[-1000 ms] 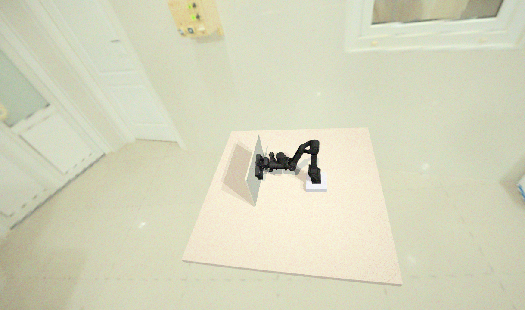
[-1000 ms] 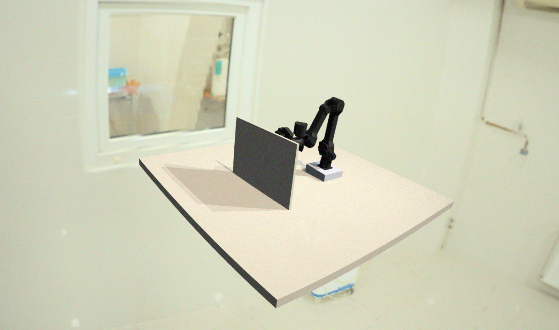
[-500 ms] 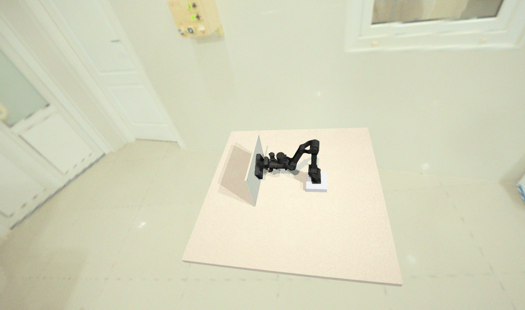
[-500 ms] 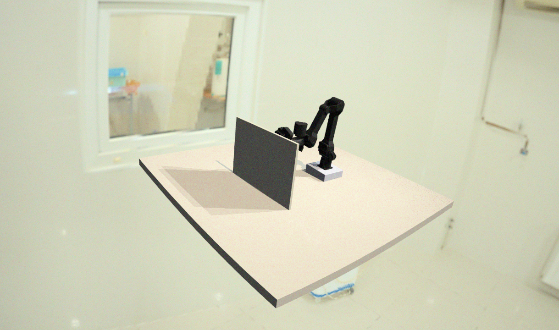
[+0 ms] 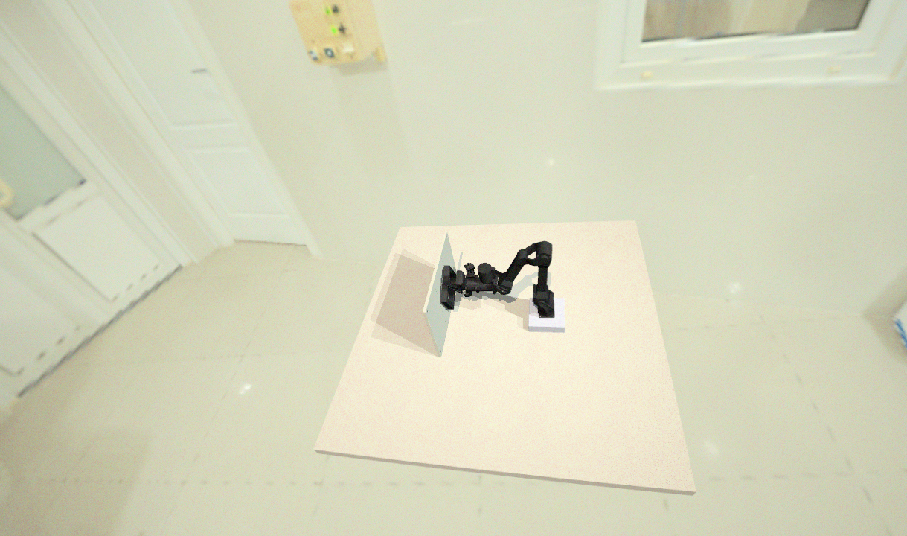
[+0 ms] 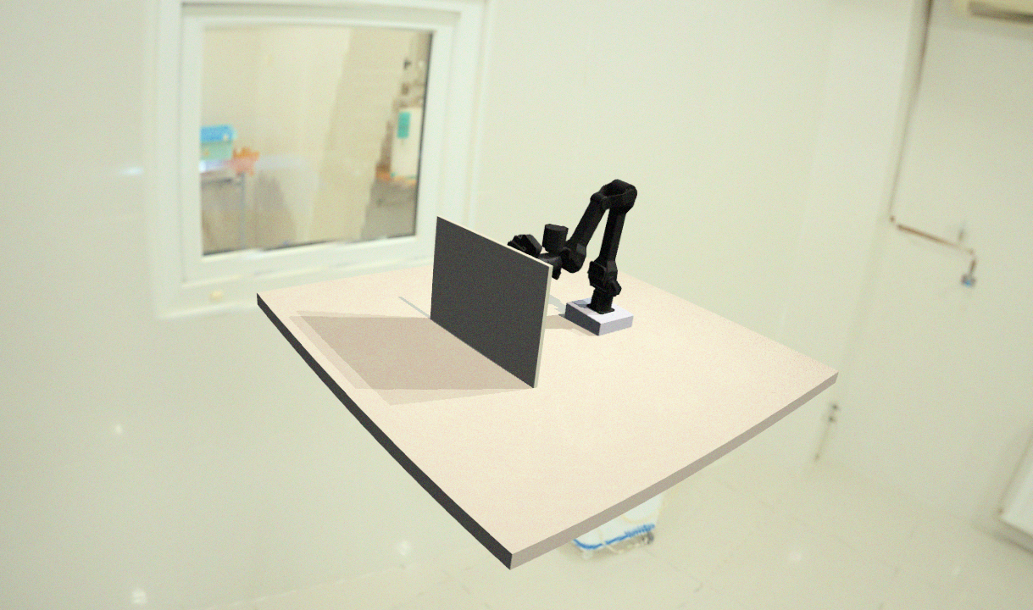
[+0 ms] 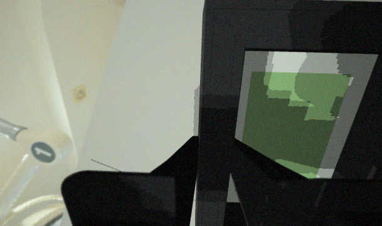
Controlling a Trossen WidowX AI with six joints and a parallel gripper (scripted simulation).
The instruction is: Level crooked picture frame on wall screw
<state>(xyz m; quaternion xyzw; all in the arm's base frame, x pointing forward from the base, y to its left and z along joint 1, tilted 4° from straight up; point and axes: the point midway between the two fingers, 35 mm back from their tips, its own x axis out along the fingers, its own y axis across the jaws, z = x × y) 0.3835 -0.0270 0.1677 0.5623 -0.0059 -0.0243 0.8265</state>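
Now: the picture frame 20 mm to the right of my gripper tip and 50 mm below it. Round my gripper tip: wall panel: 10 mm ahead, 10 mm to the right, 60 mm below.
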